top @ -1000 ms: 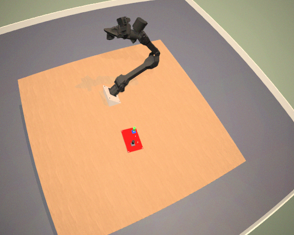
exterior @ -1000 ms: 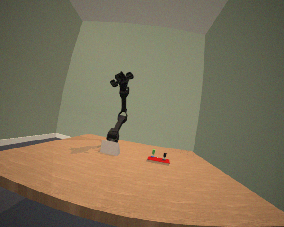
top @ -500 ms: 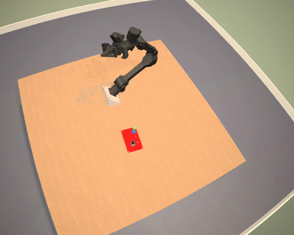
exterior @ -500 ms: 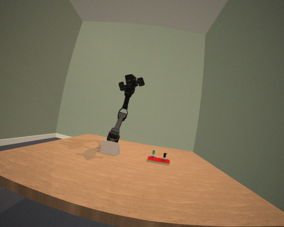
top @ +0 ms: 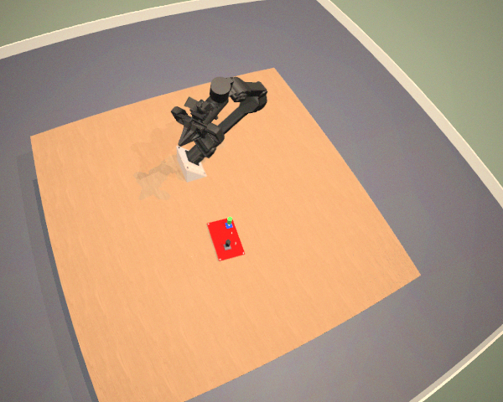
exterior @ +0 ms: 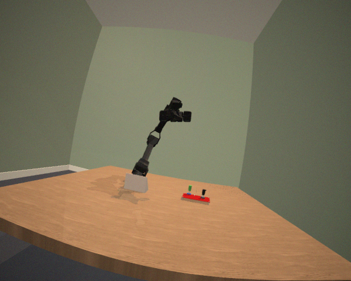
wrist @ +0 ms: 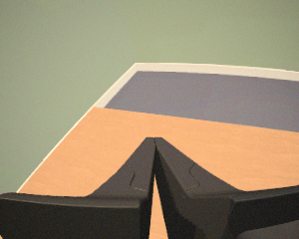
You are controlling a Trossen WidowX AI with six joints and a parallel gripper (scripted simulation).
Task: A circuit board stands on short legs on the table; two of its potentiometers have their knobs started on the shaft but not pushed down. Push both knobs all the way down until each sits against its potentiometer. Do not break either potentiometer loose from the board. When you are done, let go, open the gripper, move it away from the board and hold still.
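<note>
My gripper tip is now 38 cm above the green knob, 15 cm to the right of it and 9 cm short of it. The rest, counted from my gripper tip: black knob 38 cm below, 18 cm ahead, 12 cm to the left.
</note>
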